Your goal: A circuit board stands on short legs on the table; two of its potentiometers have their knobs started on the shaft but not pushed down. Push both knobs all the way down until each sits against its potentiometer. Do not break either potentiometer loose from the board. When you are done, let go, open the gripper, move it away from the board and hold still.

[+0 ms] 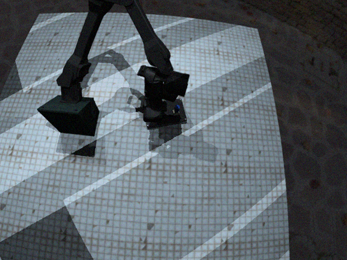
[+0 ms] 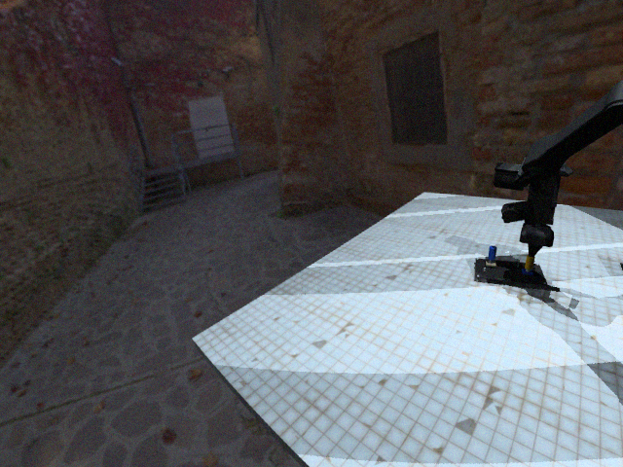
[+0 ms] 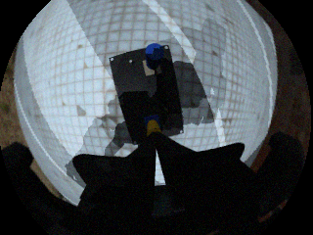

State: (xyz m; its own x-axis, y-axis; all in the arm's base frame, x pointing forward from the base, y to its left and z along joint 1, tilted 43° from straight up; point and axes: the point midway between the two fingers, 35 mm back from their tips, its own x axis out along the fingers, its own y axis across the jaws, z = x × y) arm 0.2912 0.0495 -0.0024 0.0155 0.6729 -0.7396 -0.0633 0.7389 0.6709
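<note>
Now: the yellow knob 20 mm below my gripper tip. Also, from my gripper tip: blue knob 90 mm ahead, 10 mm to the left, 10 mm below.
</note>
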